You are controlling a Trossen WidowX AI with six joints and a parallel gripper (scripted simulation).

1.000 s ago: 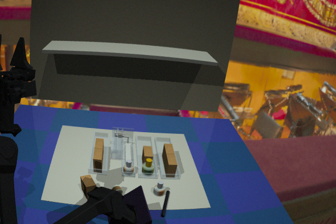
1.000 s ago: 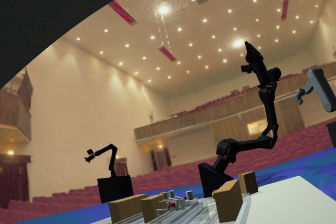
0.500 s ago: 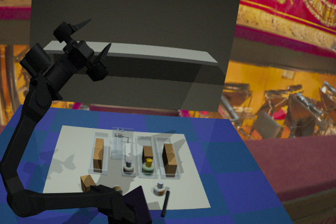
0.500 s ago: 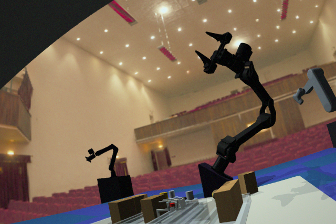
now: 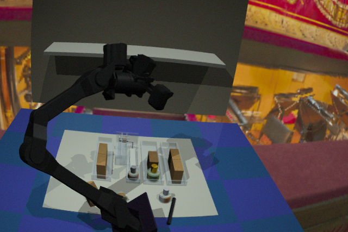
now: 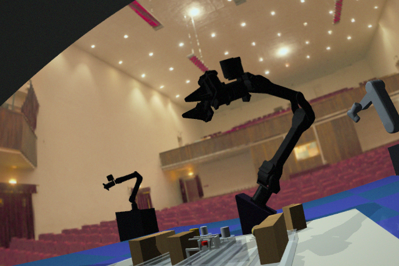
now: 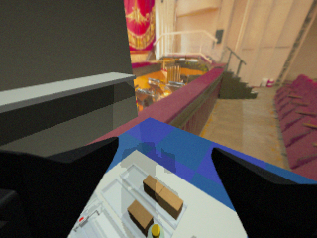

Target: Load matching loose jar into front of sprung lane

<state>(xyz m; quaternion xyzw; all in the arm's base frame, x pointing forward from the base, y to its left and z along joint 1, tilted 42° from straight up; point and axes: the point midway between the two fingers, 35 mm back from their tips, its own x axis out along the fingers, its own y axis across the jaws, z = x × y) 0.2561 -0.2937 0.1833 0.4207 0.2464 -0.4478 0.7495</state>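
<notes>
Now: gripper tip 150 mm past the black rod, 40 mm to the left of it and 400 mm above it. The rest, counted from my gripper tip: box (80 mm behind, 230 mm to the left, 370 mm below); then red part (230 mm ahead, 70 mm to the left, 340 mm below); then white mat (110 mm ahead, 70 mm to the left, 410 mm below).
</notes>
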